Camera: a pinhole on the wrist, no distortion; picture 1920 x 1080 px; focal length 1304.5 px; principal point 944.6 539.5 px. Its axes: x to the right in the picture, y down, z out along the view. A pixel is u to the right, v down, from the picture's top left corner.
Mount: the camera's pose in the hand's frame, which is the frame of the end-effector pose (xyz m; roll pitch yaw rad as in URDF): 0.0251 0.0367 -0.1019 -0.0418 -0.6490 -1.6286
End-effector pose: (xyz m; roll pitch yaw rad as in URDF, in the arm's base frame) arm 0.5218 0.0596 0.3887 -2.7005 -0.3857 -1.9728
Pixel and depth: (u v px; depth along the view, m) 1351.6 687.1 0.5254
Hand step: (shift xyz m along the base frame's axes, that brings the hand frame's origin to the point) -0.1291 -0.2536 -0.3881
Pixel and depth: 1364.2 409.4 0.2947
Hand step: -0.0814 -0.0747 -0.2104
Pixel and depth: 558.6 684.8 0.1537
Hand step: -0.1688 -0.0104 -0.0373
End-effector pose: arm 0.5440 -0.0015 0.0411 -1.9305 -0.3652 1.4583
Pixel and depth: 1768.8 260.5 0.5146
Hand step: -0.4342 0.0892 -0.2726
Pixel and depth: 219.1 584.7 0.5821
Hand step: 0.1084 0.3230 -0.5782
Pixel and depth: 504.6 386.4 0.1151
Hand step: 0.0862 0.0533 -0.1016
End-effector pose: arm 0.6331 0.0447 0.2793 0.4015 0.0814 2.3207
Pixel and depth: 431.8 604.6 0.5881
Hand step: -0.4189 -0.1924 0.4205
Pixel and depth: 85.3 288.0 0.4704
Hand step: -0.3676 -0.3288 0.3054
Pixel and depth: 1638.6 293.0 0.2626
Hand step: -0.0081 0.0015 0.2122
